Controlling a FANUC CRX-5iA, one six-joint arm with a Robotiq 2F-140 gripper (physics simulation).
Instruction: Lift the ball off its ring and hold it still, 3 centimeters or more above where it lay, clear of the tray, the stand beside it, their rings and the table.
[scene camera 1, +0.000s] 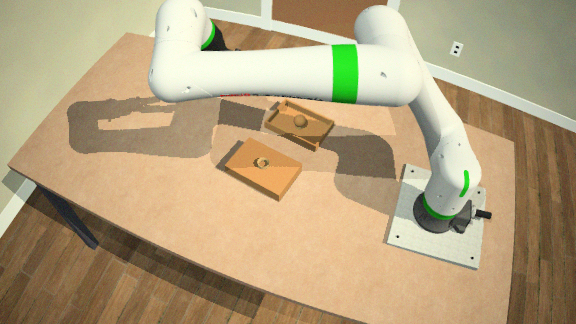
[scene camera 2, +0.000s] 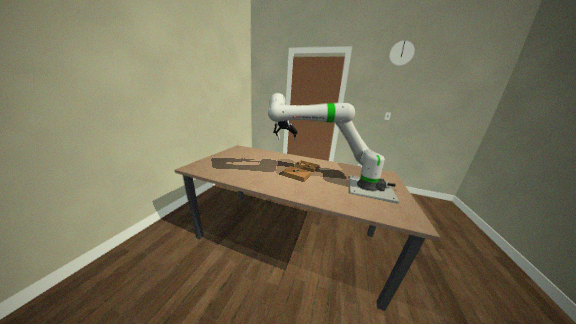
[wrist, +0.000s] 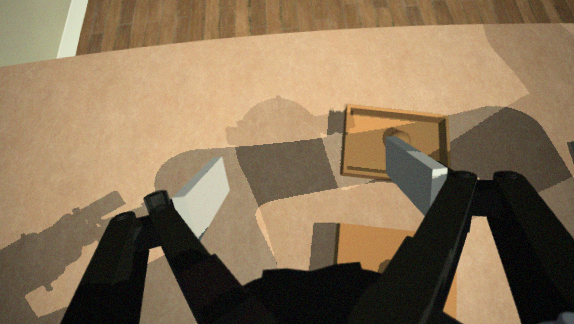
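Seen in the pictures: gripper, between the fingertips: (scene camera 2: 287, 139) (wrist: 304, 164); arm's base, origin of its link: (scene camera 1: 435, 212) (scene camera 2: 367, 185).
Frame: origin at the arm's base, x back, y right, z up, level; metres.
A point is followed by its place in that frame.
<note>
The brown ball (scene camera 1: 300, 121) @[x -0.481, y 0.192, z 0.030 m] (wrist: 399, 134) @[x -0.490, y 0.216, z 0.034 m] lies inside the shallow orange-brown tray (scene camera 1: 302, 143) @[x -0.456, y 0.132, z -0.002 m] (wrist: 344, 145) @[x -0.581, y 0.218, z 0.010 m]; the ring under it cannot be made out. In front of the tray, in scene camera 1, is the flat orange stand (scene camera 1: 265, 180) @[x -0.518, y -0.052, z 0.023 m] (scene camera 2: 296, 175) @[x -0.530, y -0.068, z 0.020 m] (wrist: 352, 245) @[x -0.604, y 0.049, z 0.023 m] with a pale ring (scene camera 1: 256, 163) @[x -0.562, y -0.003, z 0.023 m] on top. My gripper (scene camera 2: 286, 135) @[x -0.675, y 0.141, z 0.239 m] (wrist: 304, 164) @[x -0.675, y 0.141, z 0.239 m] is open and empty, high above the table. In the wrist view the ball is right of the space between the fingers, and the right fingertip overlaps its lower edge. The arm hides most of the gripper in scene camera 1.
The white arm (scene camera 1: 250, 75) @[x -0.512, y -0.155, z 0.508 m] (scene camera 2: 307, 112) @[x -0.482, y -0.157, z 0.490 m] reaches over the table (scene camera 1: 175, 200) @[x -0.759, y -0.181, z -0.013 m] (scene camera 2: 240, 180) @[x -0.908, y -0.238, z -0.014 m] and casts shadows across the tray and stand. Its base plate (scene camera 1: 405, 225) @[x -0.090, y -0.068, z -0.002 m] (scene camera 2: 357, 191) @[x -0.087, y -0.112, z 0.000 m] is at the right. The table's far edge and the floor beyond show at the top of the wrist view.
</note>
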